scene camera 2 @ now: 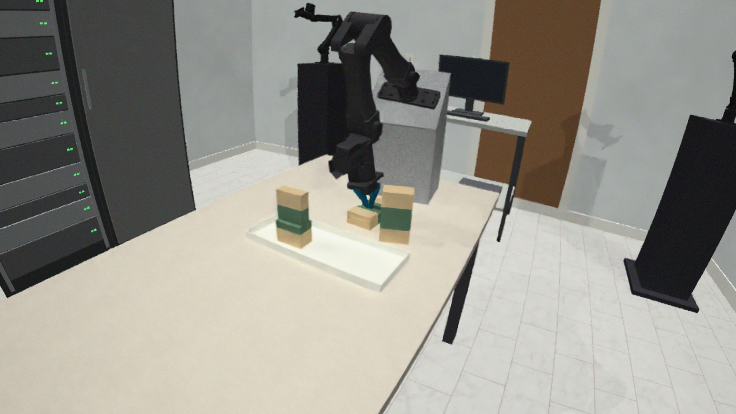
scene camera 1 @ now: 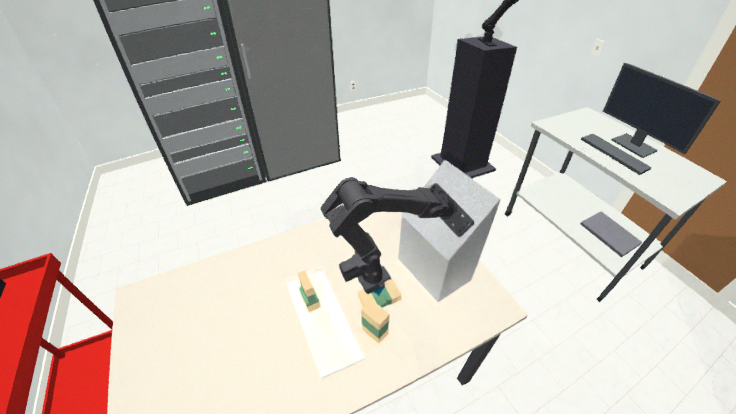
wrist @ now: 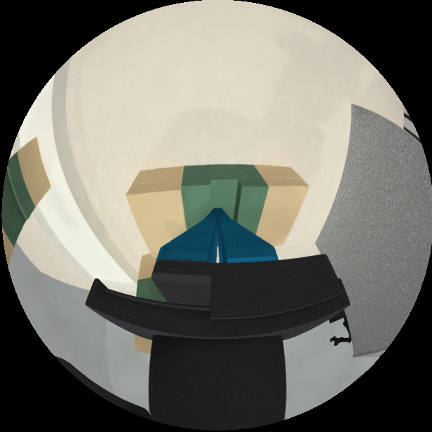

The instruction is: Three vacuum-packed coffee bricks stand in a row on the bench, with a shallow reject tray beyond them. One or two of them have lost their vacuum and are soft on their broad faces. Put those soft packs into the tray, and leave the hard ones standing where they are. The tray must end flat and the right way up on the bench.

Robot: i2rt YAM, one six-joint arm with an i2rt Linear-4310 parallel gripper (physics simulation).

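Seen in the pictures: gripper, fingertip midpoint: (scene camera 2: pixel 369 209) (scene camera 1: pixel 378 294); arm's base, origin of the base link: (scene camera 2: pixel 408 95) (scene camera 1: pixel 447 209).
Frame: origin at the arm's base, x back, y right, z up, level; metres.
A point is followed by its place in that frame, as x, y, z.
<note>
A tan pack with a green band (scene camera 1: pixel 309 297) {-0.489, 0.030, -0.240} (scene camera 2: pixel 293 216) {-0.497, 0.057, -0.252} (wrist: pixel 34 170) stands upright in the far-left end of the white tray (scene camera 1: pixel 329 334) {-0.466, -0.078, -0.332} (scene camera 2: pixel 355 262) {-0.476, -0.109, -0.331} (wrist: pixel 75 237), which lies flat and right way up. A second pack (scene camera 1: pixel 392 290) {-0.202, -0.029, -0.298} (scene camera 2: pixel 362 217) {-0.318, -0.031, -0.302} (wrist: pixel 157 210) lies on its broad face on the bench. A third pack (scene camera 1: pixel 375 323) {-0.335, -0.163, -0.207} (scene camera 2: pixel 396 218) {-0.343, -0.143, -0.262} (wrist: pixel 146 290) stands upright beside it, partly hidden by the gripper in the wrist view. My gripper (scene camera 1: pixel 379 291) {-0.252, -0.015, -0.309} (scene camera 2: pixel 369 206) {-0.252, -0.015, -0.309} (wrist: pixel 217 214) is shut and empty, its blue fingertips together at the lying pack's upper face. Whether they touch it is unclear.
The grey pedestal (scene camera 1: pixel 442 257) {-0.070, -0.100, -0.097} (scene camera 2: pixel 411 149) {-0.076, -0.056, -0.158} (wrist: pixel 380 225) that bears my arm stands close to the lying pack. The bench (scene camera 1: pixel 205 334) {-0.870, 0.091, -0.334} (scene camera 2: pixel 154 308) {-0.861, 0.130, -0.334} (wrist: pixel 200 60) has its edge beyond the standing pack. A red cart (scene camera 1: pixel 25 293) is at the far left in scene camera 1.
</note>
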